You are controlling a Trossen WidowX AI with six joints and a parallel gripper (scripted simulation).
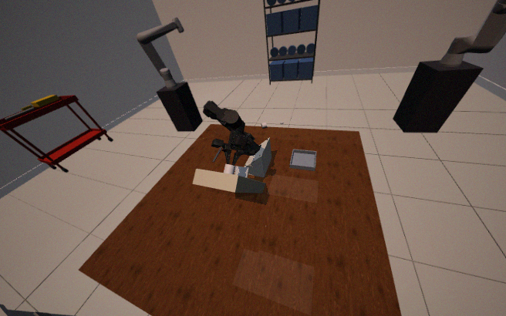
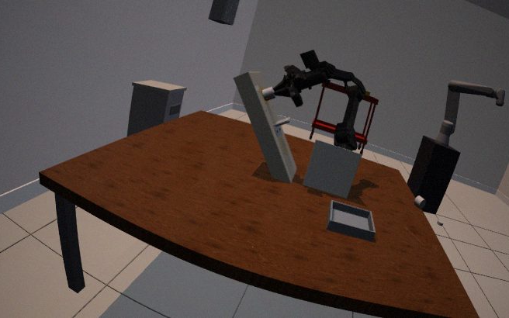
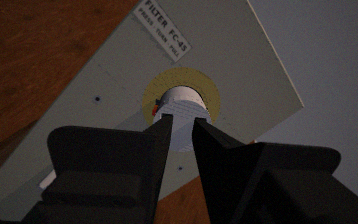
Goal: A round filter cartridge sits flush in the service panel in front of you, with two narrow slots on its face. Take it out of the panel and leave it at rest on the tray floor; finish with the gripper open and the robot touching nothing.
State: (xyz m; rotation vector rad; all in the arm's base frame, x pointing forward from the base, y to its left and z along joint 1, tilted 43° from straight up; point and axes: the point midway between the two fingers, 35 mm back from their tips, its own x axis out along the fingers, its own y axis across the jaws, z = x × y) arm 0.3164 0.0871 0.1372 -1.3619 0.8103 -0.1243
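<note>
Now: gripper tip 10 cm above the service panel. Round my gripper tip: round cartridge: 1 cm below, 1 cm ahead; then grey tray: 35 cm behind, 32 cm to the left, 28 cm below.
</note>
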